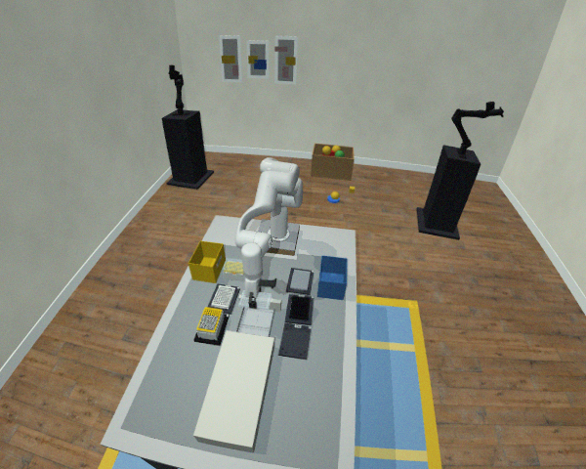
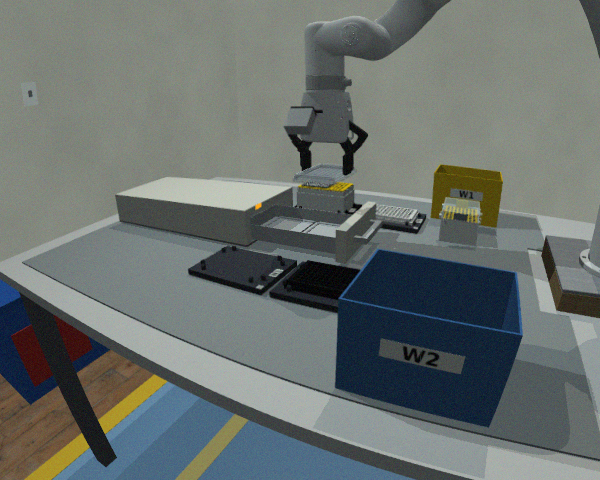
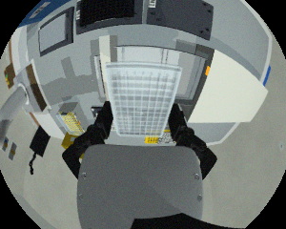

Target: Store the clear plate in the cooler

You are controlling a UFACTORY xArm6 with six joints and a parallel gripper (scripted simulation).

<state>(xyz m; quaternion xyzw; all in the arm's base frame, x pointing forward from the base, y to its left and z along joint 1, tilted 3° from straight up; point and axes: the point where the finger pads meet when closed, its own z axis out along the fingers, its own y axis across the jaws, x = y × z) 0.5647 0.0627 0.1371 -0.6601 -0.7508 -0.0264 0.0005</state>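
Right now my hand is 3 cm short of the drawer, 1 cm to the right of it and 14 cm above it. From my hand the other things lie so: yellow-topped tip box: 10 cm ahead, 19 cm to the right, 10 cm below; then clear plate: 1 cm below; then black plate: 11 cm behind, 17 cm to the left, 14 cm below.
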